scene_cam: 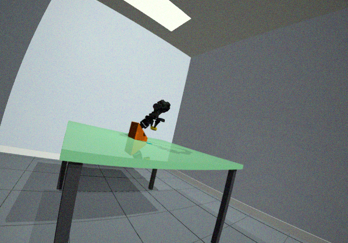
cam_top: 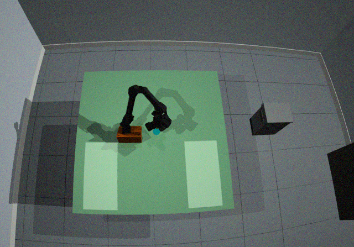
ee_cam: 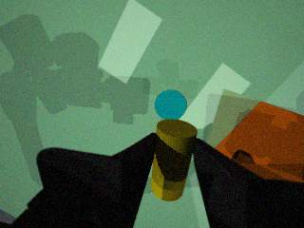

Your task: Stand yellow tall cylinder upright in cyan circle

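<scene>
Right now the cyan circle is 150 mm below my gripper tip and 10 mm to the left of it. Round my gripper tip: yellow cylinder (20 mm to the left, 10 mm behind).
</scene>
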